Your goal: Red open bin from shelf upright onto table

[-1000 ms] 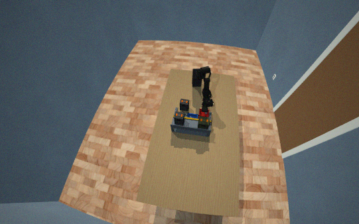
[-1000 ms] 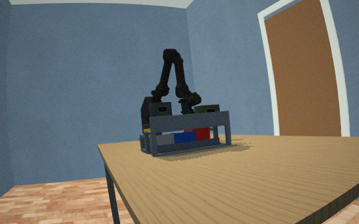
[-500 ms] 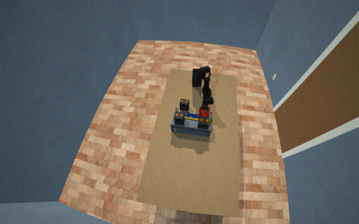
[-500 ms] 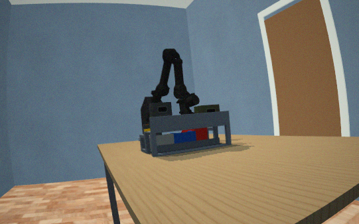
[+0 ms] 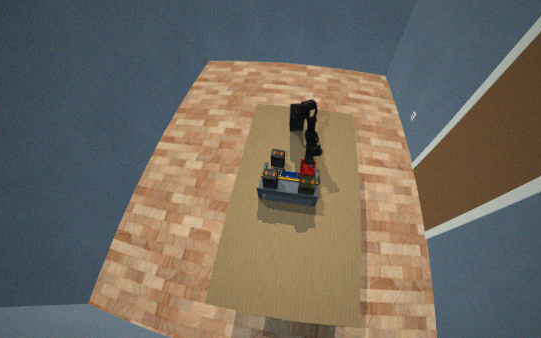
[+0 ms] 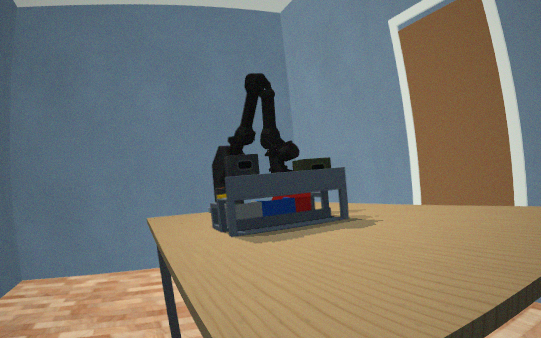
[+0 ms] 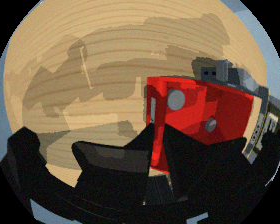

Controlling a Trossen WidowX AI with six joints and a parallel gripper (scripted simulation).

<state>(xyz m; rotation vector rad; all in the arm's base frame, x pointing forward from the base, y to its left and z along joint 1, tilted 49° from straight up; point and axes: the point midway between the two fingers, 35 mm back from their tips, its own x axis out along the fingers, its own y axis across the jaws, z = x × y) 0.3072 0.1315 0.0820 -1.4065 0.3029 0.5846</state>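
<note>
Right now the red bin is 70 mm ahead of my hand, 20 mm below it and 10 mm to the left of it. Also, from my hand: blue bin: 190 mm ahead, 80 mm to the right, 40 mm below; grey bin: 210 mm ahead, 190 mm to the right, 40 mm below.
</note>
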